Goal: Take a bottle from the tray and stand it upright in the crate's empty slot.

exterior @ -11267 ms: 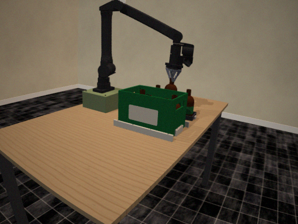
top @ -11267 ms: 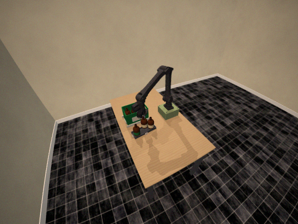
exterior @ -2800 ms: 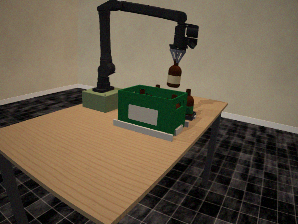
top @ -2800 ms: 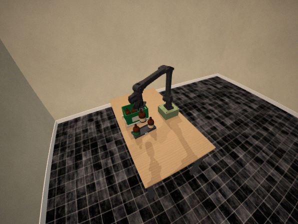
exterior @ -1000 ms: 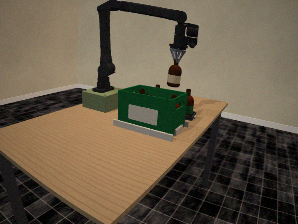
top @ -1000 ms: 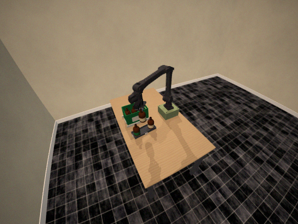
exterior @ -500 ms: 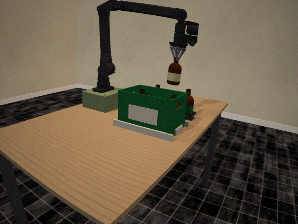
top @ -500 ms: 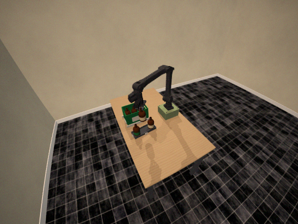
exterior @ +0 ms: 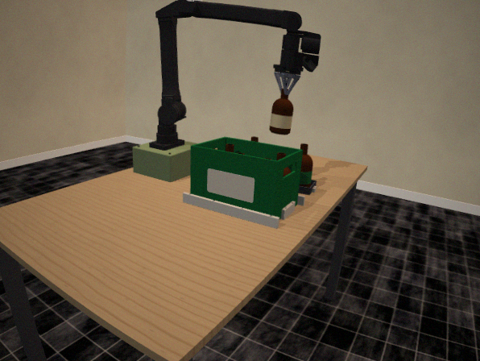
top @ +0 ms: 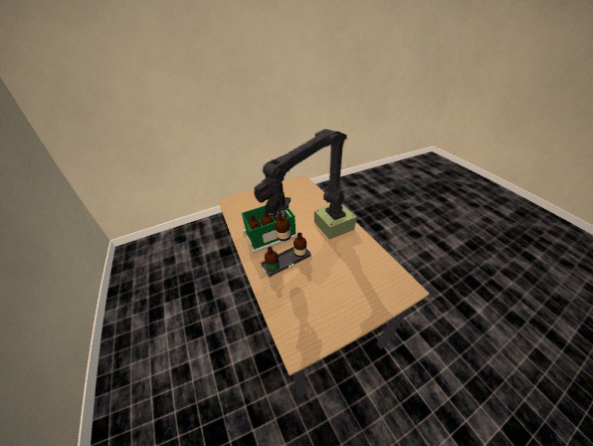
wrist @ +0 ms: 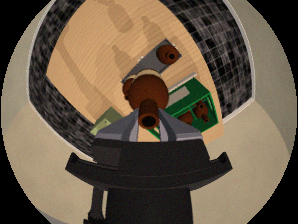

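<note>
Now: the brown bottle 6 cm below my hand. Also, from my hand: green crate: 24 cm to the right, 25 cm below; then dark tray: 1 cm behind, 32 cm below.
</note>
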